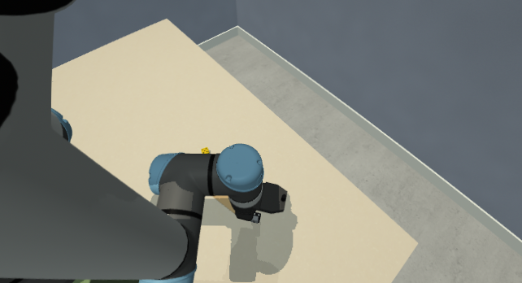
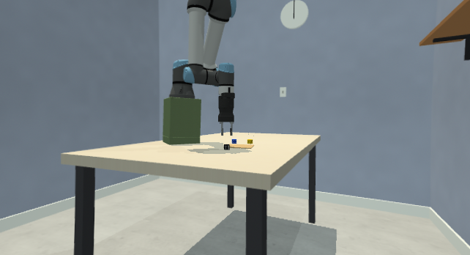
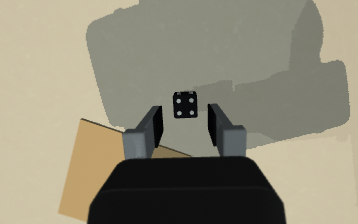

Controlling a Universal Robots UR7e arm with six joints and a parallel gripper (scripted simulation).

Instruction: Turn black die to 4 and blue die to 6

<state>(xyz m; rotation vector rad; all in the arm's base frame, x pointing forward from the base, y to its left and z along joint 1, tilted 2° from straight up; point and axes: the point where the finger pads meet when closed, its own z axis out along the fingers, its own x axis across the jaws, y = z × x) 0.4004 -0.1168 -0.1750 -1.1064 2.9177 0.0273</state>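
Now: the black die 7 cm below my hand. Round my hand: tan mat: 14 cm to the left, 8 cm below, 1 cm behind; then blue die: 25 cm to the left, 11 cm behind, 7 cm below; then yellow die: 29 cm to the left, 7 cm below, 2 cm behind.
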